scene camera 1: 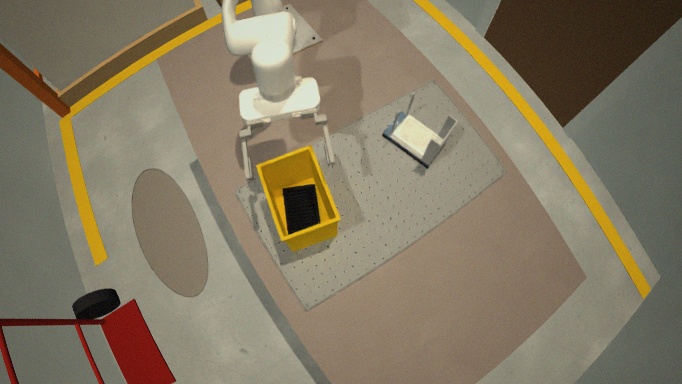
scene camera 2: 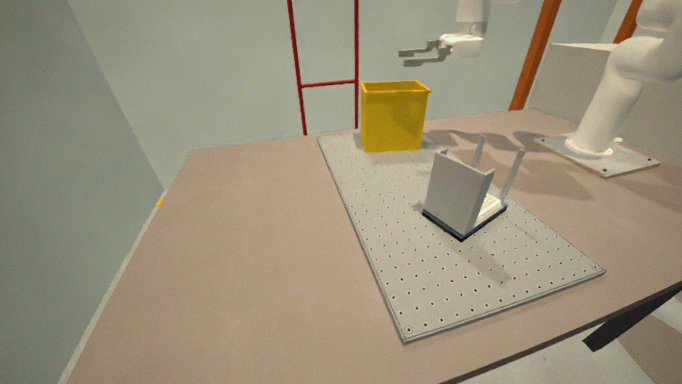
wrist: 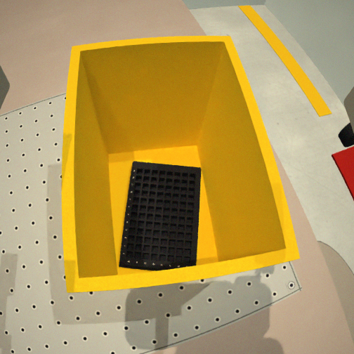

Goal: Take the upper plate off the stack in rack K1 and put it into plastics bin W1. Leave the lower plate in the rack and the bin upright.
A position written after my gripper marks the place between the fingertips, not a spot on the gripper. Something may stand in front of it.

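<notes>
My gripper (scene camera 1: 289,171) is visible. A black plate appears in scene camera 1 (scene camera 1: 301,207) and in the wrist view (wrist: 160,229); scene camera 2 does not show the black plate, hidden by the yellow bin W1. That yellow bin W1 is visible in scene camera 2 (scene camera 2: 392,112), in scene camera 1 (scene camera 1: 300,167) and in the wrist view (wrist: 185,100). A cream plate (scene camera 1: 411,133) is present; in the wrist view the cream plate is out of frame.
</notes>
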